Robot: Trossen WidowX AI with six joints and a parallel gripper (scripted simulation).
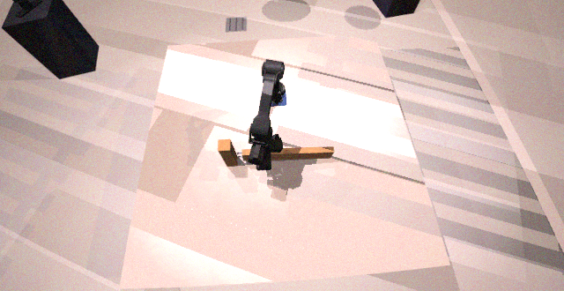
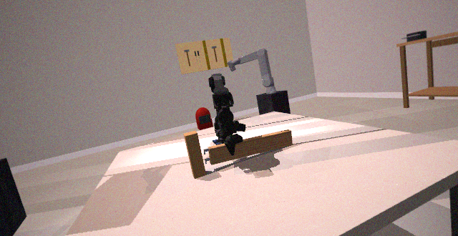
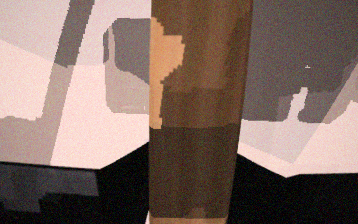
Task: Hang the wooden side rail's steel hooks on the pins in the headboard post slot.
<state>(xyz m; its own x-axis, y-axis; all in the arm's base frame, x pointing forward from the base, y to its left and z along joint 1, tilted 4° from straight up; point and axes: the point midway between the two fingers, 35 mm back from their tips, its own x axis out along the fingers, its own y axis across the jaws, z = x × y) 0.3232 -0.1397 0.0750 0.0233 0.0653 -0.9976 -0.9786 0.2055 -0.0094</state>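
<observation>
The headboard post is 3 cm behind my gripper tip, 15 cm to the right of it and 4 cm above it.
</observation>
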